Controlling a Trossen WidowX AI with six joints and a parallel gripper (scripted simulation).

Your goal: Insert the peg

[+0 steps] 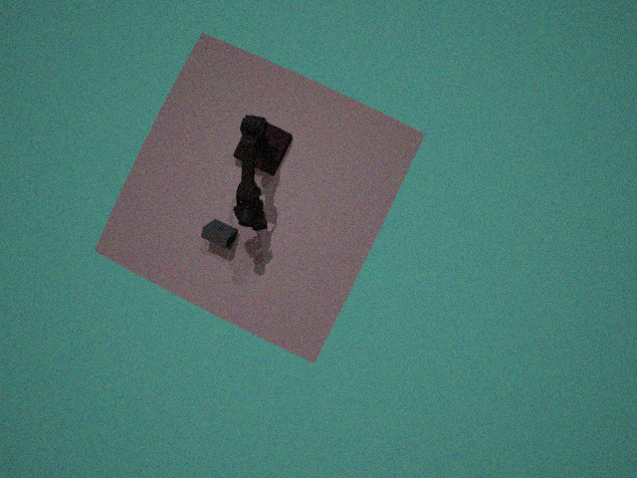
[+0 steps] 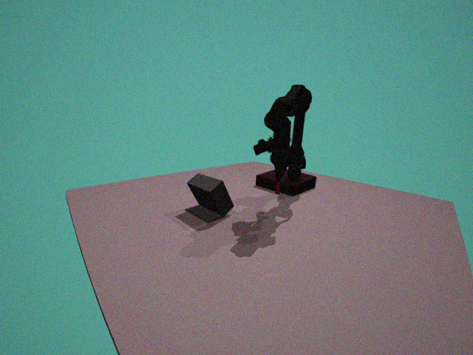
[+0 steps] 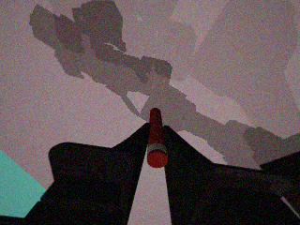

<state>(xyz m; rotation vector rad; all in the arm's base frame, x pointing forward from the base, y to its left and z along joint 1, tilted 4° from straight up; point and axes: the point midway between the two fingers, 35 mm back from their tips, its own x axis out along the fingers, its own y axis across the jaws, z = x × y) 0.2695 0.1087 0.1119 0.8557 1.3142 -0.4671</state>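
Now: the sloped panel 180 mm ahead of my gripper tip, 140 mm to the right of it and 50 mm below it. Round my gripper tip: red peg (20 mm above).
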